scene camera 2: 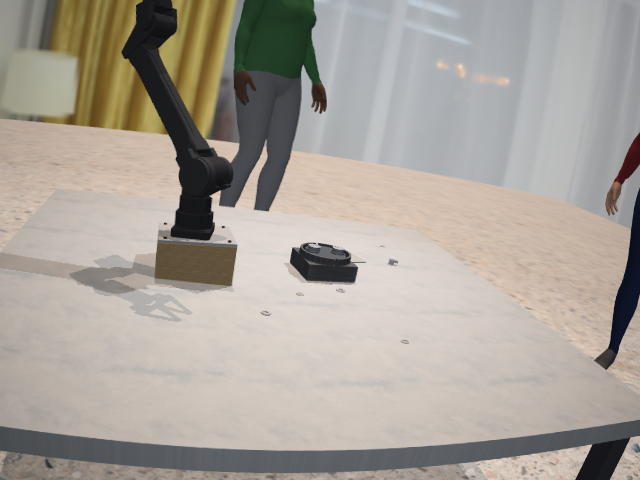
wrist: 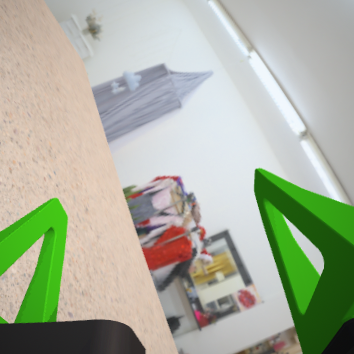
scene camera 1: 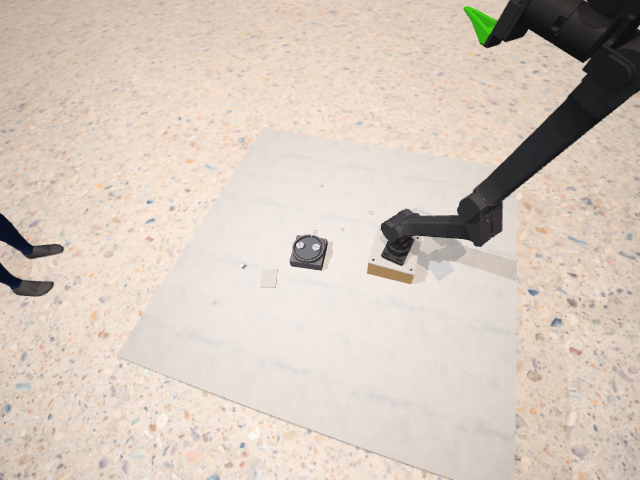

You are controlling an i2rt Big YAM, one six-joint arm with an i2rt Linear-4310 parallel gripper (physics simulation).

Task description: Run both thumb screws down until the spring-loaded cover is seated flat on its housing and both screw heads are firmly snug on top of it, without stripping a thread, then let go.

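Where they show: gripper, fingertip midpoint: (wrist: pixel 155 193); arm's base at its link origin: (scene camera 2: pixel 193 232) (scene camera 1: pixel 397 248).
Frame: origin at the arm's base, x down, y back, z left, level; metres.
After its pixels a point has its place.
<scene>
The black square housing (scene camera 1: pixel 306 265) {x 0.060, y -0.290, z 0.183 m} (scene camera 2: pixel 331 273) {x 0.064, y -0.327, z 0.064 m} sits on the table beside the arm's base. The round dark cover (scene camera 1: pixel 308 252) {x 0.033, y -0.302, z 0.142 m} (scene camera 2: pixel 325 255) {x 0.031, y -0.309, z 0.093 m} lies on top of it inside a raised ring. Two silver screw heads show on the cover: one screw (scene camera 1: pixel 299 245) (scene camera 2: pixel 313 248) and the other screw (scene camera 1: pixel 316 247) (scene camera 2: pixel 338 250). Whether the cover is flat or the heads touch it is too small to tell. My gripper (wrist: pixel 155 193) {x -0.861, y 0.041, z 0.047 m} is open and empty, high above and away from the housing. One green finger shows at the top right in scene camera 1; the gripper is out of view in scene camera 2.
The arm stands on a wooden base block (scene camera 1: pixel 390 272) {x 0.033, y 0.011, z 0.085 m} (scene camera 2: pixel 195 263) {x 0.042, y -0.021, z -0.080 m}. On the table (scene camera 1: pixel 310 361) {x 0.084, y -0.104, z 0.487 m} (scene camera 2: pixel 206 387) {x 0.084, y -0.095, z -0.494 m} lie a thin pale square plate (scene camera 1: pixel 268 278) {x 0.081, y -0.401, z 0.289 m}, a small metallic piece (scene camera 1: pixel 242 265) {x 0.066, y -0.519, z 0.293 m} (scene camera 2: pixel 392 261) {x 0.074, y -0.522, z 0.281 m} and several small rings. People stand beyond the table.
</scene>
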